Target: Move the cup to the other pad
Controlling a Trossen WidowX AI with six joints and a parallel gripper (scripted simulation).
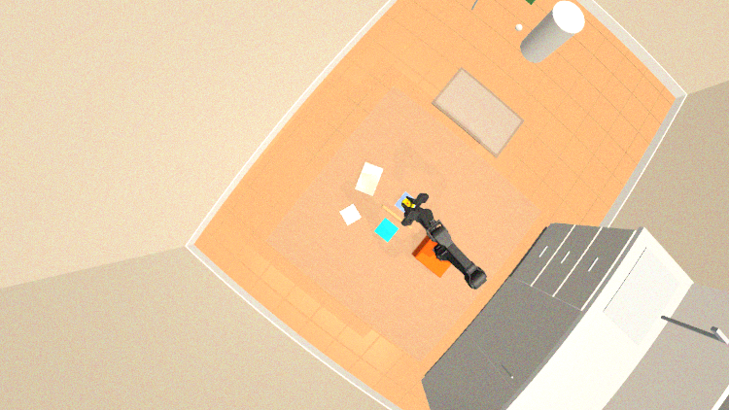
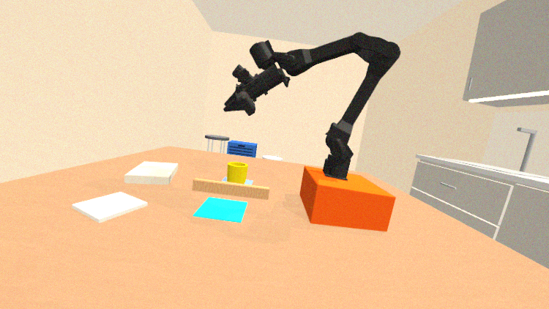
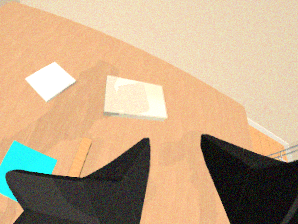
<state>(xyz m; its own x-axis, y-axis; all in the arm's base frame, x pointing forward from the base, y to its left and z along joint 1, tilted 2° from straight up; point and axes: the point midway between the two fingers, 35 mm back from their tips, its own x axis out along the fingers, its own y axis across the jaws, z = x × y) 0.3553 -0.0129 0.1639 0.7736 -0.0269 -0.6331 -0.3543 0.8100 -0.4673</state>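
Now: gripper tip 220 mm above the yellow cup, 60 mm past it and 30 mm to the left of it. The rest, counted from my gripper tip: light blue pad (260 mm below, 60 mm behind, 40 mm to the right); red marble (240 mm below, 60 mm behind, 40 mm to the right); wooden bar (250 mm below, 80 mm behind, 70 mm to the left).
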